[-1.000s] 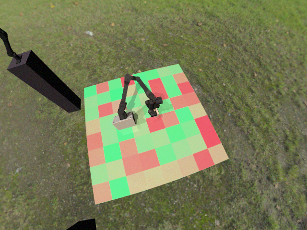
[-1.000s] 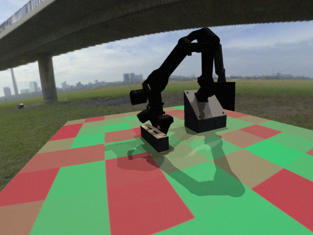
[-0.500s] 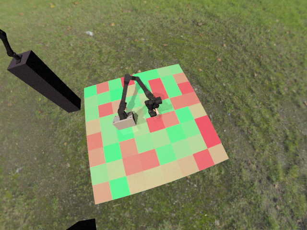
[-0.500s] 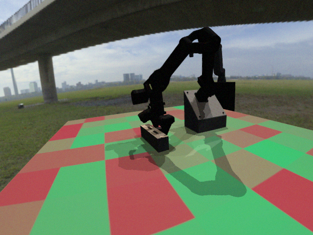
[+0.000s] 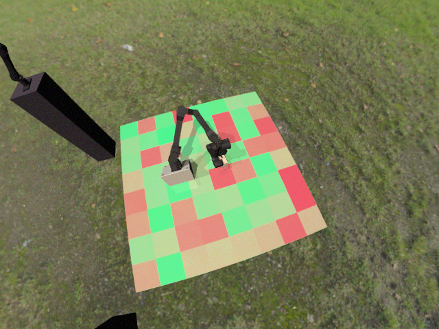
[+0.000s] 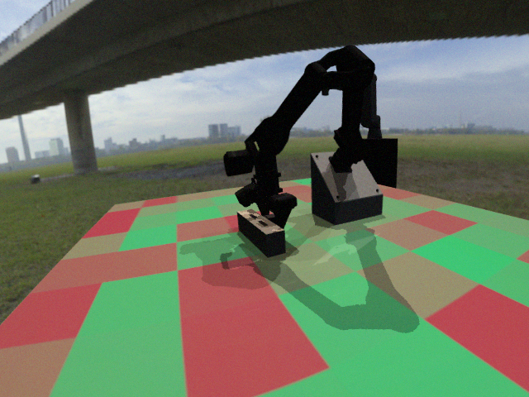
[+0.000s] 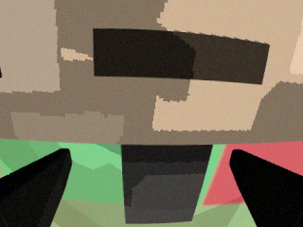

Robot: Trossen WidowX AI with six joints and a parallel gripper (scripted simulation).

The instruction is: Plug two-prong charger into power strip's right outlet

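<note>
Now: the charger 20 mm ahead of my gripper tip and 10 mm above it.
</note>
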